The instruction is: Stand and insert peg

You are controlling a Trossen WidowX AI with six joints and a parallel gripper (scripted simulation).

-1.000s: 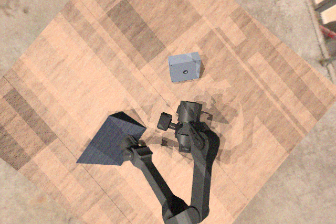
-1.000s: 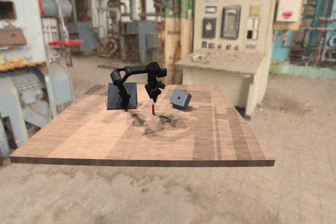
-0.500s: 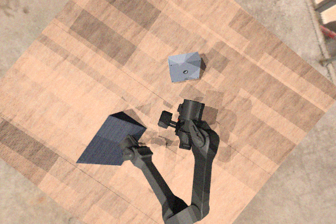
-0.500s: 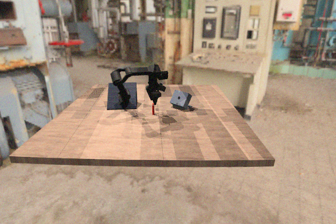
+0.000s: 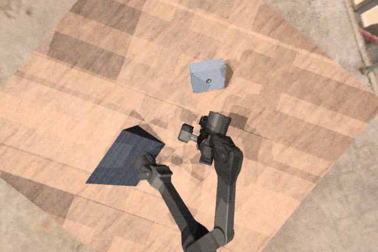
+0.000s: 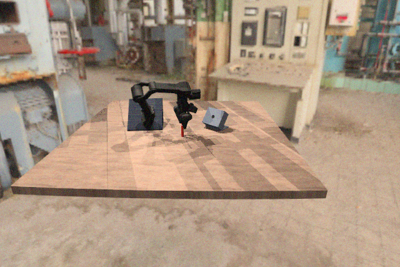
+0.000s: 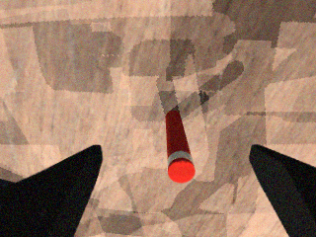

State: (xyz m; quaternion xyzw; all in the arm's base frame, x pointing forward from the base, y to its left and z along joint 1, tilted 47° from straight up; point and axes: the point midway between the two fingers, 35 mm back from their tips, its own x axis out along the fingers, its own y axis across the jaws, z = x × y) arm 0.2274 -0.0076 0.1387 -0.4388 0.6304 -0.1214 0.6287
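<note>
My gripper tip is now 10 mm above the red peg. Round my gripper tip: sloped grey-blue panel (190 mm ahead, 160 mm to the left).
</note>
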